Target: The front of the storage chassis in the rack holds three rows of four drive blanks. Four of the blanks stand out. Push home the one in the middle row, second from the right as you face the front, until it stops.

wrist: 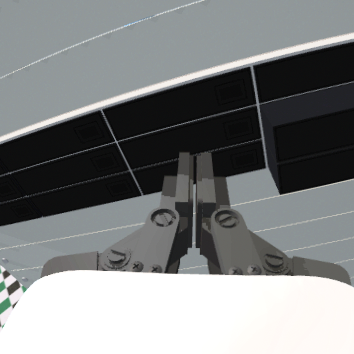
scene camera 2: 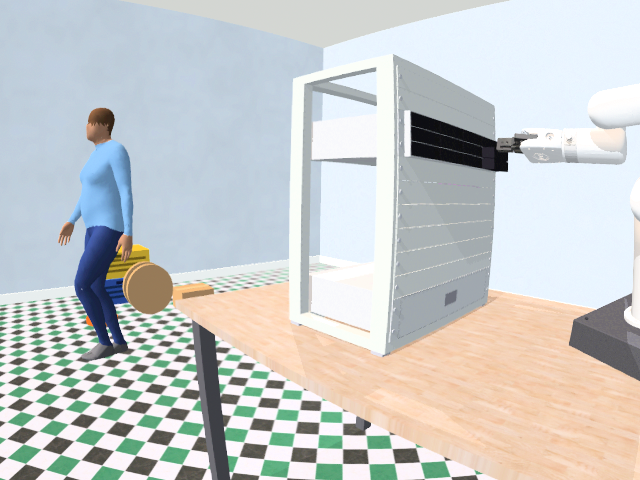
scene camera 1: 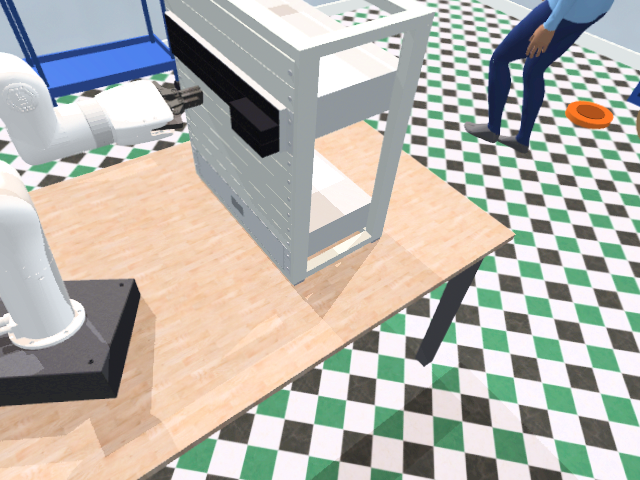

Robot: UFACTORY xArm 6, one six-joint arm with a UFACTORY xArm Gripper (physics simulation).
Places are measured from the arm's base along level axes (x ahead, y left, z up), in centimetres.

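Pixels of known places: gripper, fingertip midpoint: (wrist: 194, 174) (scene camera 2: 498, 145) (scene camera 1: 201, 94); arm's base, link origin: (scene camera 1: 48, 324).
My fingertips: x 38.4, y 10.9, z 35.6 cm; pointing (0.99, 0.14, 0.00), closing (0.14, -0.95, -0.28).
Ahead of a thing's pixels: the offset from my fingertips to its top centre. Level surfaces: height alone.
The storage chassis {dz +14.2, dx +20.8, dy +9.6 cm} (scene camera 1: 282, 129) (scene camera 2: 407, 133) (wrist: 175, 85) holds black drive blanks in three rows. In the wrist view, the middle-row blank second from the right (wrist: 200, 134) looks level with the blanks above and below it. Right of it, the rightmost middle blank {dz +0.1, dx +10.5, dy -8.8 cm} (wrist: 315, 130) and the rightmost bottom blank {dz -2.7, dx +10.5, dy -8.8 cm} (wrist: 315, 172) stand out as a block, which also shows in the scene views (scene camera 1: 255, 116) (scene camera 2: 488, 156). My gripper (scene camera 1: 201, 96) (scene camera 2: 498, 145) (wrist: 194, 174) is shut and empty, its tips in front of the second column from the right, over its lower rows. Any gap to the front is hard to judge.
The pale grey rack (scene camera 1: 305, 155) (scene camera 2: 385, 206) stands on the wooden table {dz -44.3 cm} (scene camera 1: 206, 310) (scene camera 2: 491, 392). The protruding block is an obstacle just right of the fingers. A person (scene camera 1: 522, 77) (scene camera 2: 103, 196) is on the floor behind; a blue shelf (scene camera 1: 103, 64) stands beyond the arm.
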